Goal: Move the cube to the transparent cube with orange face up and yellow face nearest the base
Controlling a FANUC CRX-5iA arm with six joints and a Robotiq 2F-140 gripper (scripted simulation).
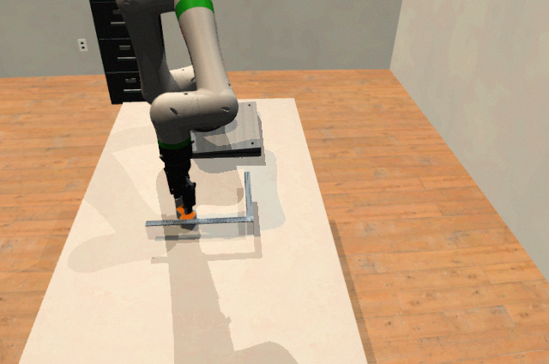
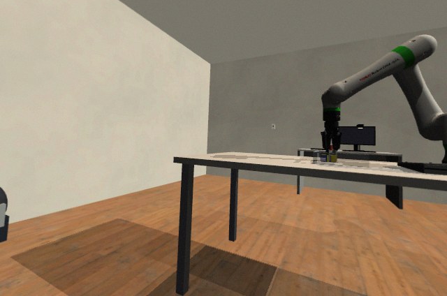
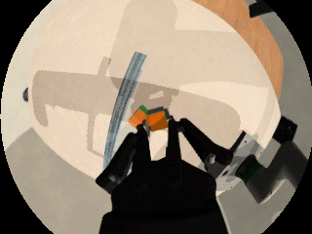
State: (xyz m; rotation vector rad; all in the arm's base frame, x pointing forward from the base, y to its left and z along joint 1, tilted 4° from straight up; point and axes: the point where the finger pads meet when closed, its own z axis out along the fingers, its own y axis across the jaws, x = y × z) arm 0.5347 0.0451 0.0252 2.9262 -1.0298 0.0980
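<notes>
Now: hand 2 cm above the cube. Round my hand: short fence arm: 20 cm to the left, 7 cm behind, 1 cm above.
</notes>
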